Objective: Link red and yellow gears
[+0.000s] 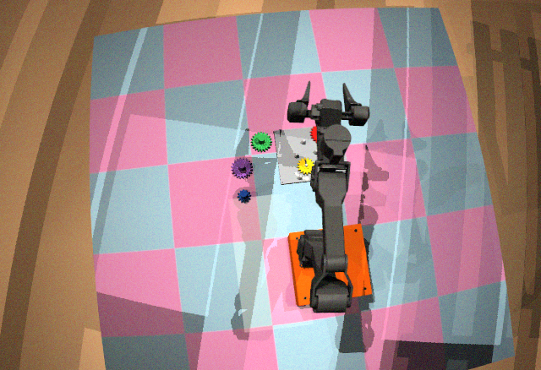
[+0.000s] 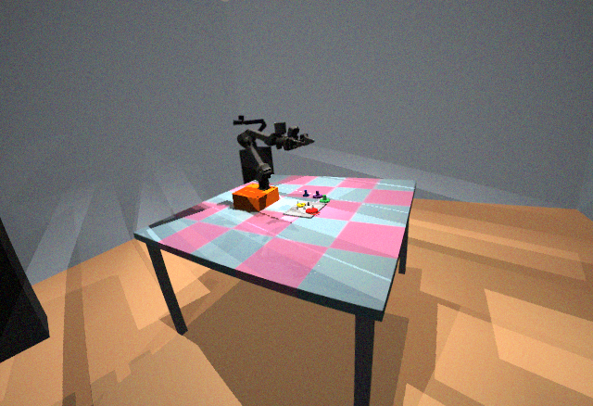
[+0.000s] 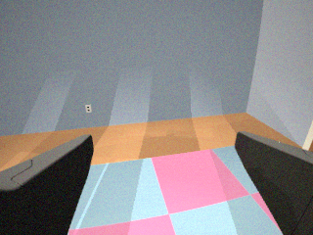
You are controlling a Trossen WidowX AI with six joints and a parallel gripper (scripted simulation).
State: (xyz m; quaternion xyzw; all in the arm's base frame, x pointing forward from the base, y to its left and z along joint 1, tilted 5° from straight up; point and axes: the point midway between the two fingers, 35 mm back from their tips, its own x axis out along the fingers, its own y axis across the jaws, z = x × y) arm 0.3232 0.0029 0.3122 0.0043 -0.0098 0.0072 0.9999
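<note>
Right now my gripper tip is 350 mm above the purple gear, 200 mm to the right of it and 120 mm past it. Round my gripper tip: green gear (350 mm below, 150 mm to the left, 30 mm behind); then yellow gear (350 mm below, 100 mm behind, 10 mm to the left); then small blue gear (350 mm below, 200 mm behind, 190 mm to the left).
</note>
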